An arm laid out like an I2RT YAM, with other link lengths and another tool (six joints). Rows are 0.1 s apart.
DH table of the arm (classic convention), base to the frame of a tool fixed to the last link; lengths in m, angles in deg. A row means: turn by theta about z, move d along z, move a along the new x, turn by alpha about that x. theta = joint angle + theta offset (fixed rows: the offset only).
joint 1: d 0.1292, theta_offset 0, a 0.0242, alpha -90
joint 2: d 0, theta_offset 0, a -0.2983, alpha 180
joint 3: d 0, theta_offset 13.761, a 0.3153, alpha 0
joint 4: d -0.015, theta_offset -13.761, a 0.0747, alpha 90
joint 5: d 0.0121, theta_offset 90, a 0, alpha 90
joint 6: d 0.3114, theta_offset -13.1, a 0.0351, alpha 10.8
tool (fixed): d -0.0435, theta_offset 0, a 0, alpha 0
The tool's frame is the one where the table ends.
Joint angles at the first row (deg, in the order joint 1, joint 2, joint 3, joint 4, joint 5, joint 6):
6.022, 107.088, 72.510, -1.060, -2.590, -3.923
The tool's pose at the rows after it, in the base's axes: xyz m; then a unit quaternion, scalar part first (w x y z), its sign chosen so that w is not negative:
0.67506 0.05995 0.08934 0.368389 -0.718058 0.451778 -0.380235
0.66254 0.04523 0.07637 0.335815 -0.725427 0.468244 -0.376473
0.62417 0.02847 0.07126 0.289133 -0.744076 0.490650 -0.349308
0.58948 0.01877 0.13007 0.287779 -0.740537 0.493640 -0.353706
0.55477 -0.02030 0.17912 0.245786 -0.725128 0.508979 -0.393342
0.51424 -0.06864 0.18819 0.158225 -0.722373 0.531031 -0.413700
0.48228 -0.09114 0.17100 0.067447 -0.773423 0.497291 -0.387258
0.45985 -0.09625 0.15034 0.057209 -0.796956 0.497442 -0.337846
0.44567 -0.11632 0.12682 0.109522 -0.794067 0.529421 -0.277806
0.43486 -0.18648 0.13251 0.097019 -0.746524 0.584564 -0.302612
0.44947 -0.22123 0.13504 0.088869 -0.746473 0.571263 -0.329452
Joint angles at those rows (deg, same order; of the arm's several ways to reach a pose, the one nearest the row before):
5.956, 107.088, 72.511, -1.979, -2.241, -3.945
5.956, 106.958, 72.511, -5.322, 0.601, -3.945
5.737, 103.634, 72.510, -15.267, 2.808, -3.945
5.234, 94.345, 72.511, -24.229, 3.027, -3.946
4.688, 86.981, 72.512, -30.895, 9.671, -3.945
4.229, 84.400, 72.510, -37.889, 18.982, -4.252
4.229, 85.144, 72.337, -44.665, 23.966, -10.962
1.913, 85.276, 72.336, -49.604, 20.404, -13.190
-7.486, 85.274, 72.335, -51.746, 8.164, -16.950
-16.446, 85.297, 72.335, -49.363, 7.836, -17.168
-19.966, 86.914, 72.335, -44.381, 7.771, -21.845

